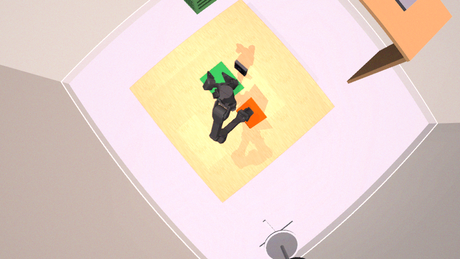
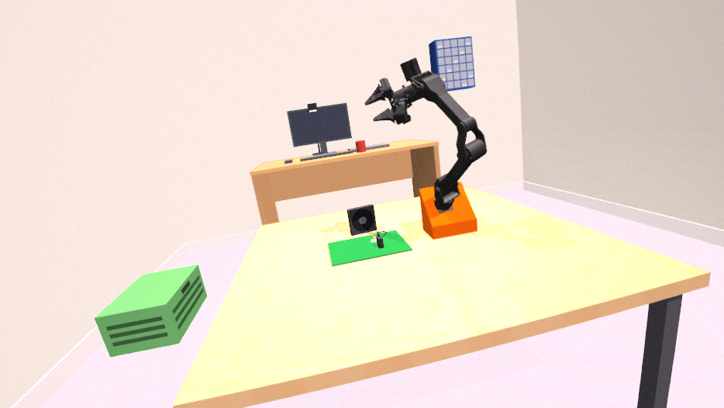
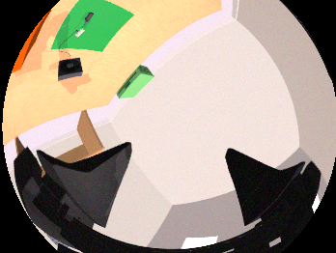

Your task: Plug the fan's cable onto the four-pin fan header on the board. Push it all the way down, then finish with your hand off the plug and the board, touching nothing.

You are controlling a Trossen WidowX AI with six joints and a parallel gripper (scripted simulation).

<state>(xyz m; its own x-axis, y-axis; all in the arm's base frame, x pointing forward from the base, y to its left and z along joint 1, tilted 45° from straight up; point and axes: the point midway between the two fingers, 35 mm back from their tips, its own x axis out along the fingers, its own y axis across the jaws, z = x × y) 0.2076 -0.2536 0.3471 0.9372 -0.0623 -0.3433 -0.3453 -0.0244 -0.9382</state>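
The dark fan plug lies 490 mm below my gripper tip, 30 mm to the right of it and 20 mm ahead of it. Round my gripper tip: green board 530 mm below, 70 mm to the right, 70 mm ahead; then white four-pin header 510 mm below, 110 mm to the right, 30 mm ahead; then black fan 450 mm below, 250 mm to the right, 40 mm ahead.
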